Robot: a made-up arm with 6 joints.
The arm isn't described. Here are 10 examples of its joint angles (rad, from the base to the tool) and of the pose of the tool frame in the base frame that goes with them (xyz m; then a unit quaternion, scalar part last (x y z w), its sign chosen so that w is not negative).
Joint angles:
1: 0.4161 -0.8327 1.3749 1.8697 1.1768 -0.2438
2: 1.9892 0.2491 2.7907 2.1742 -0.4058 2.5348
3: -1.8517 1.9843 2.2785 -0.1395 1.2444 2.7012
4: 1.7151 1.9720 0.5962 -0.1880 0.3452 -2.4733
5: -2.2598 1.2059 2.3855 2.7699 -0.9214 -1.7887
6: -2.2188 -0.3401 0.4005 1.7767 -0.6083 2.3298
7: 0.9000 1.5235 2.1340 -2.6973 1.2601 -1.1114
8: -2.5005 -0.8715 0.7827 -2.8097 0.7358 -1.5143
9: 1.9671 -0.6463 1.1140 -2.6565 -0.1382 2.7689
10: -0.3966 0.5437 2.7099 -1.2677 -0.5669 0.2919
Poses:
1: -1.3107 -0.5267 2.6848 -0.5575 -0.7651 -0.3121 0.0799
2: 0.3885 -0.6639 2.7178 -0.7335 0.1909 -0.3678 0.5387
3: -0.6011 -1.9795 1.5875 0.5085 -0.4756 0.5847 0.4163
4: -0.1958 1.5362 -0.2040 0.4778 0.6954 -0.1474 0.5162
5: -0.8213 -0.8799 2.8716 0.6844 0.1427 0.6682 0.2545
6: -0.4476 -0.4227 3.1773 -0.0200 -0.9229 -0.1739 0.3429
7: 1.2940 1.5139 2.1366 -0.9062 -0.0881 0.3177 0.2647
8: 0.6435 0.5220 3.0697 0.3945 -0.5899 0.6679 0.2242
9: 0.3973 -0.8249 3.1937 0.6404 -0.4957 0.4741 0.3455
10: -0.1628 0.0575 3.0317 -0.0928 -0.6505 0.3672 0.6583
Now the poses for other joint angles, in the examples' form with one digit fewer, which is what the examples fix.
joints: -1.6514 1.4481 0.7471 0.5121 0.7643 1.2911
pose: -0.181 -2.244 0.939 -0.589 0.452 -0.405 0.533
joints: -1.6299 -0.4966 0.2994 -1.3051 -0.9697 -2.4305
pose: 0.062 -0.393 3.101 0.938 -0.320 0.130 0.013
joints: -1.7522 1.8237 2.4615 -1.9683 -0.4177 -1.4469
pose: -0.312 -1.938 2.004 0.757 -0.546 0.276 0.232
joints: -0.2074 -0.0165 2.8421 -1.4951 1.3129 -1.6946
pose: -1.028 0.055 2.343 -0.044 0.072 -0.851 0.519
